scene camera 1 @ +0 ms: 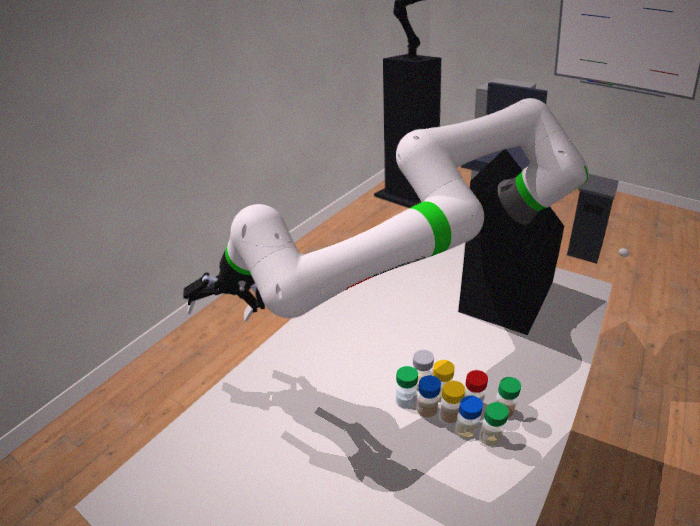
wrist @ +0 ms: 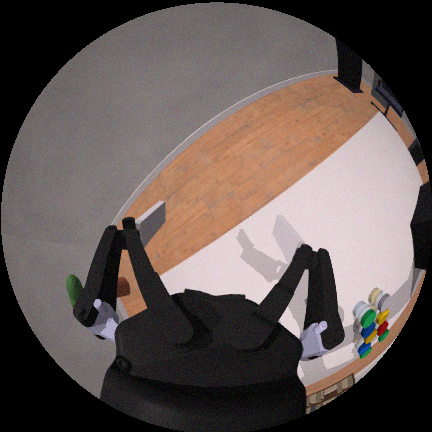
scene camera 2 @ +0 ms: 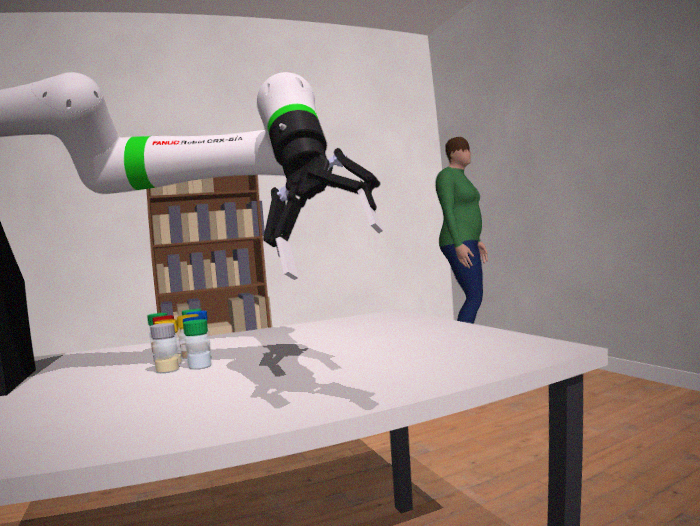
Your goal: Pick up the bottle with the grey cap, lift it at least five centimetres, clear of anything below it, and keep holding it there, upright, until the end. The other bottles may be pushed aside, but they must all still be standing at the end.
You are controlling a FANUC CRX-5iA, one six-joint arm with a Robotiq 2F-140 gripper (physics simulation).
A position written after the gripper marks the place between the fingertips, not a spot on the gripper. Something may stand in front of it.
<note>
In view: the gripper (scene camera 2: 332, 252), a green-capped bottle (scene camera 2: 198, 352) and a grey-capped bottle (scene camera 2: 165, 352).
The green-capped bottle is seen too in scene camera 1 (scene camera 1: 406, 377). The gripper shows as well in scene camera 1 (scene camera 1: 217, 313) and in the wrist view (wrist: 219, 217).
</note>
